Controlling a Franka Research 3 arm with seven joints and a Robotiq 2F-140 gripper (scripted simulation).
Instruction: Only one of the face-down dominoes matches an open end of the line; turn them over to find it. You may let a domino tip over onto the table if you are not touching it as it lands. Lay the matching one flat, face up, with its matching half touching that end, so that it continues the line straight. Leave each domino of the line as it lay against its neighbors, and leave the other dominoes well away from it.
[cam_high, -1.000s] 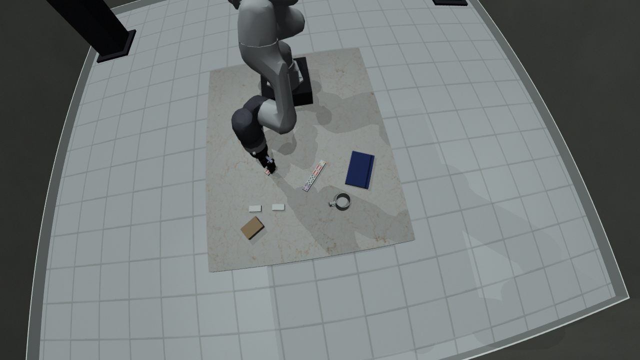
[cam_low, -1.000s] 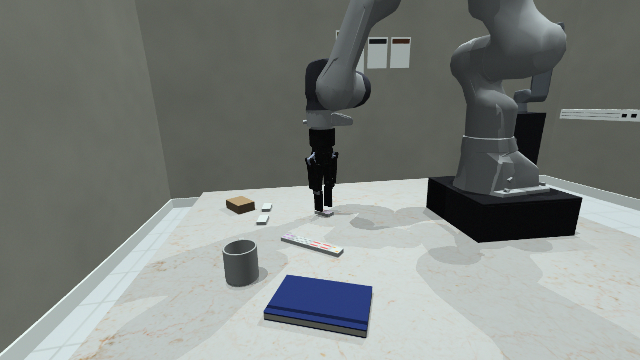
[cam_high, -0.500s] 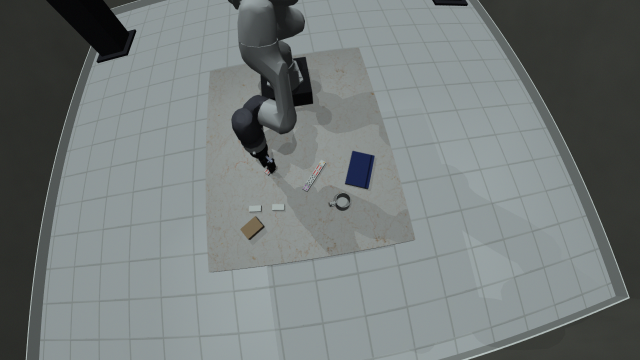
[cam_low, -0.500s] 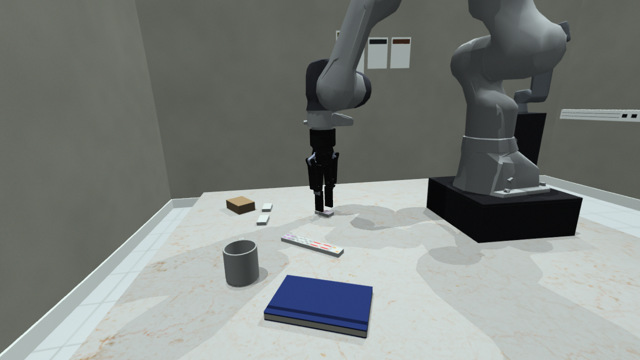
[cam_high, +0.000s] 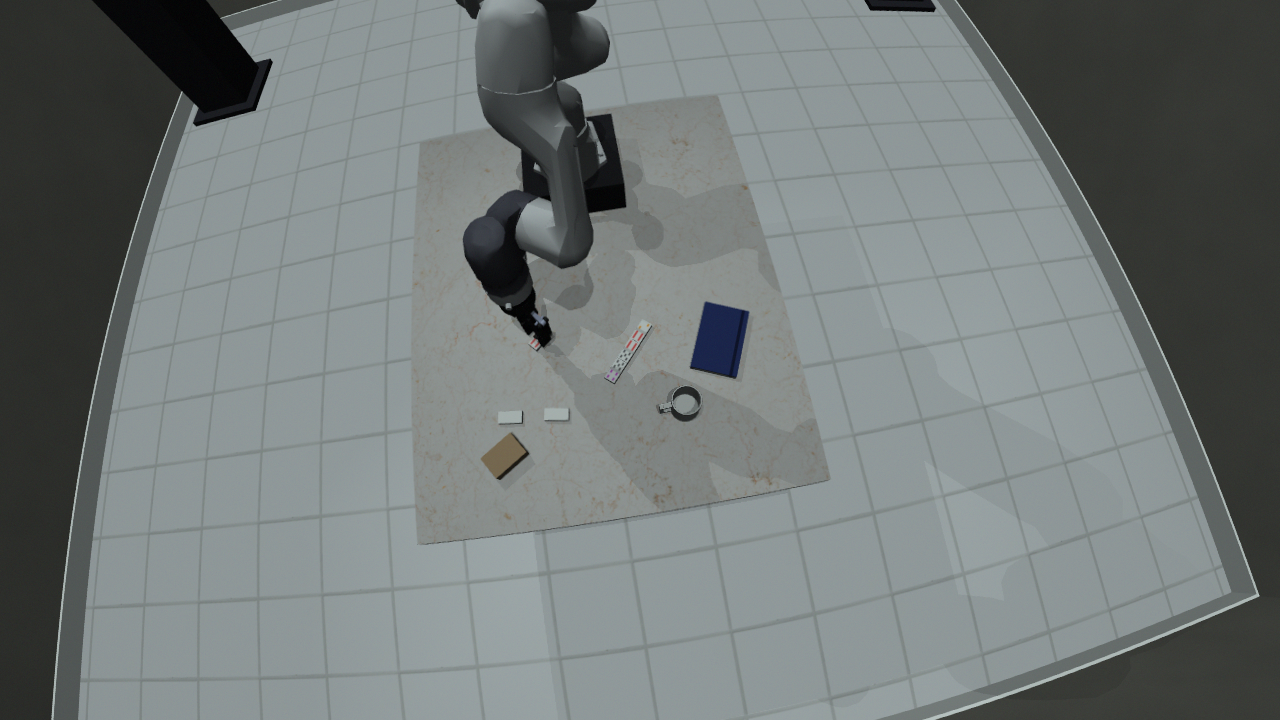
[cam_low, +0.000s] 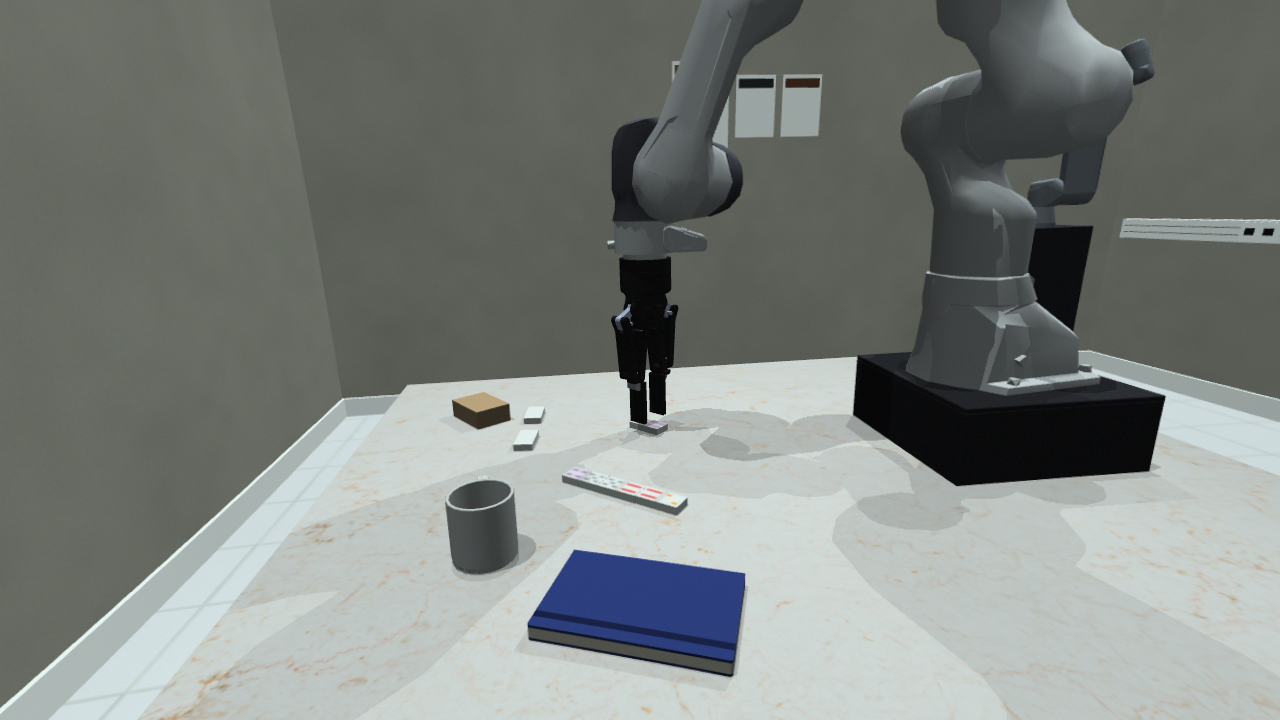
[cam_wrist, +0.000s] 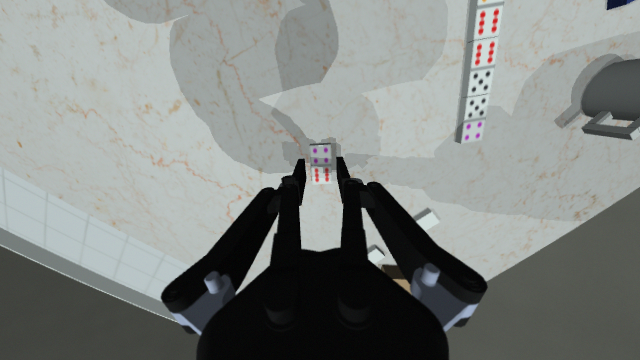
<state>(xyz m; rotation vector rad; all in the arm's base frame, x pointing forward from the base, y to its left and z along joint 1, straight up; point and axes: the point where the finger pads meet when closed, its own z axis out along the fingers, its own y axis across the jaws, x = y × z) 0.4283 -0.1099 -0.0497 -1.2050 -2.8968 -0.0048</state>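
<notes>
Now: the white domino 50 mm below my hand. The rest, counted from my hand: grey mug (310 mm to the left, 200 mm ahead, 20 mm below); blue book (420 mm to the left, 50 mm ahead, 40 mm below); brown block (270 mm ahead, 90 mm to the right, 40 mm below).
</notes>
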